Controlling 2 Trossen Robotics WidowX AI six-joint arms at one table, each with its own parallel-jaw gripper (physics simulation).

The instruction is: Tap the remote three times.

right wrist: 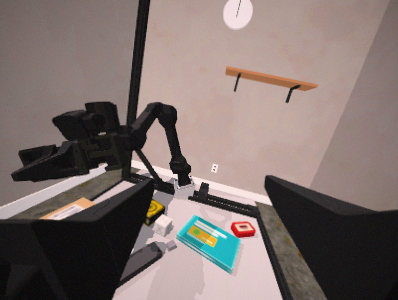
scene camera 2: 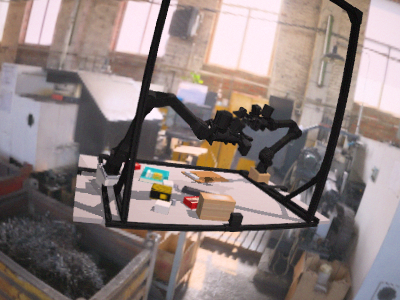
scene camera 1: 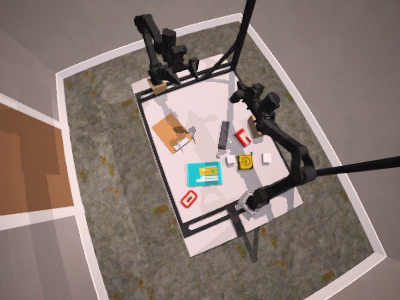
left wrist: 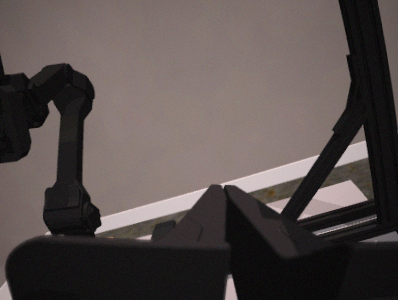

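The dark remote (scene camera 1: pixel 224 135) (scene camera 2: pixel 191 190) (right wrist: pixel 142 261) lies flat near the middle of the table; in the right wrist view a finger hides part of it. My left gripper (scene camera 1: pixel 234 95) (scene camera 2: pixel 245 148) (left wrist: pixel 221 196) is shut and empty, its fingertips together. It hangs above the table, up and slightly right of the remote in scene camera 1, not touching it. My right gripper (scene camera 1: pixel 187 78) (right wrist: pixel 209 182) is open and empty, raised near the table edge at the top of scene camera 1, well apart from the remote.
Near the remote are a red and white item (scene camera 1: pixel 243 137), a cardboard box (scene camera 1: pixel 254 126) (scene camera 2: pixel 216 206), a yellow block (scene camera 1: pixel 245 161), white cubes (scene camera 1: pixel 230 159) (scene camera 1: pixel 266 158) and a small grey cube (right wrist: pixel 171 245). A clipboard (scene camera 1: pixel 167 130), teal book (scene camera 1: pixel 192 182) and red case (right wrist: pixel 243 230) lie farther left.
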